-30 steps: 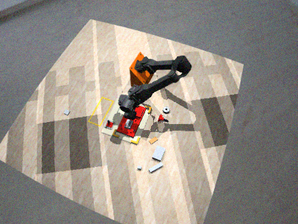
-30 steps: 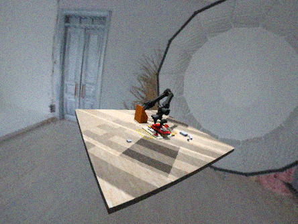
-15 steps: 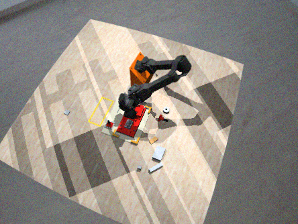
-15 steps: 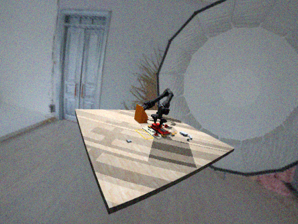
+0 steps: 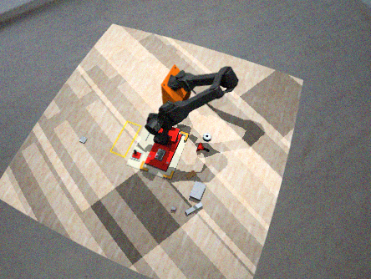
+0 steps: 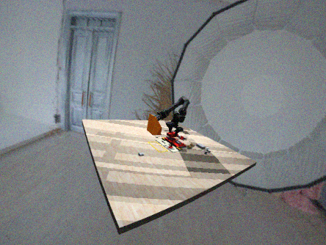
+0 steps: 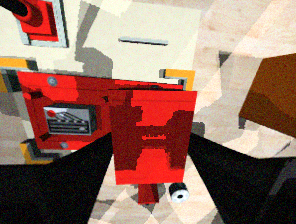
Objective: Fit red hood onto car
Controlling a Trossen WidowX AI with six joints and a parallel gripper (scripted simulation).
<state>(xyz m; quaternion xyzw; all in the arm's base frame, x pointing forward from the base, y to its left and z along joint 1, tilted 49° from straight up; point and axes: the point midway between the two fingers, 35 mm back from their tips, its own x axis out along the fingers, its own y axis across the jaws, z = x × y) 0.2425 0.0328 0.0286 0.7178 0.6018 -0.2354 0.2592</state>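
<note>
Right now my gripper tip is 10 cm short of the grey engine block and 4 cm above it. From my gripper tip the other things lie so: wheel 18 cm to the left, 7 cm behind, 6 cm below; red hood 1 cm above; tan piece 15 cm to the left, 14 cm ahead, 6 cm below.
</note>
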